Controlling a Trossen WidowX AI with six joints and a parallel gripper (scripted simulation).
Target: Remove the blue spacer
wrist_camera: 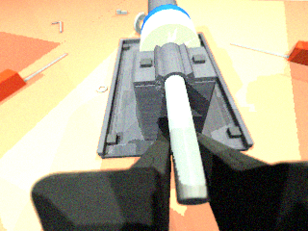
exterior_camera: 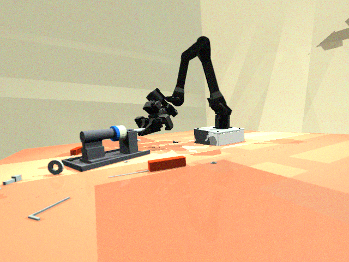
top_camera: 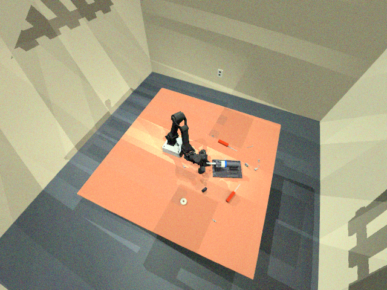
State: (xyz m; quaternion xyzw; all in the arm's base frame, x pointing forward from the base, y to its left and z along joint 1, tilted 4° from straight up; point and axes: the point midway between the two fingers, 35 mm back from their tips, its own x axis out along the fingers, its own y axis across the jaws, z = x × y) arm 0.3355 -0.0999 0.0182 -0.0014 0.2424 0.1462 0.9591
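Now: gripper tip 30 mm short of the pale grey shaft, 20 mm below it and 10 mm to the right of it. Round my gripper tip: allen key: 330 mm to the left, 280 mm ahead, 60 mm below; then black cylinder: 190 mm to the right, 40 mm below, 10 mm ahead; then blue spacer: 100 mm ahead, 30 mm to the left, 20 mm above.
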